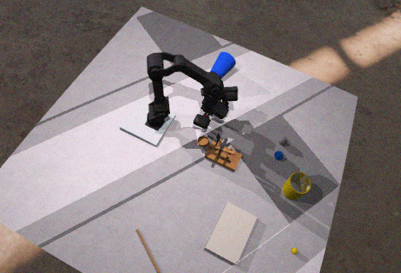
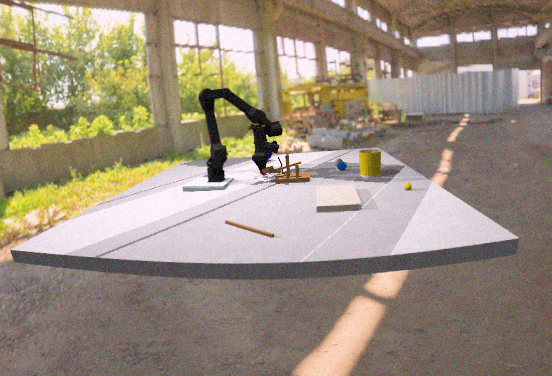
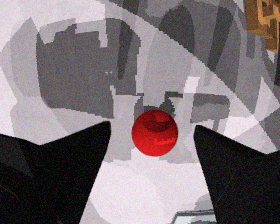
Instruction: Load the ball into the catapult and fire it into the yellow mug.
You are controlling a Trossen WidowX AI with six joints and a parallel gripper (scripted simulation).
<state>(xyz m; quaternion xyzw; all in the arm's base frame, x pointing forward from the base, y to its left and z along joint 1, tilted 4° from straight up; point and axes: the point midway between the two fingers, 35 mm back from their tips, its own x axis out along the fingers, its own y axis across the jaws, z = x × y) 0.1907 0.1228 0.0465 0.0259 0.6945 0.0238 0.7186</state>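
The wooden catapult is 110 mm to the right of my gripper tip, 100 mm ahead of it and 40 mm above it. From my gripper tip the other things lie so: blue ball (360 mm ahead, 30 mm to the right, 10 mm above); grey ball (350 mm ahead, 50 mm to the left, 10 mm above); red ball (right at my gripper tip).
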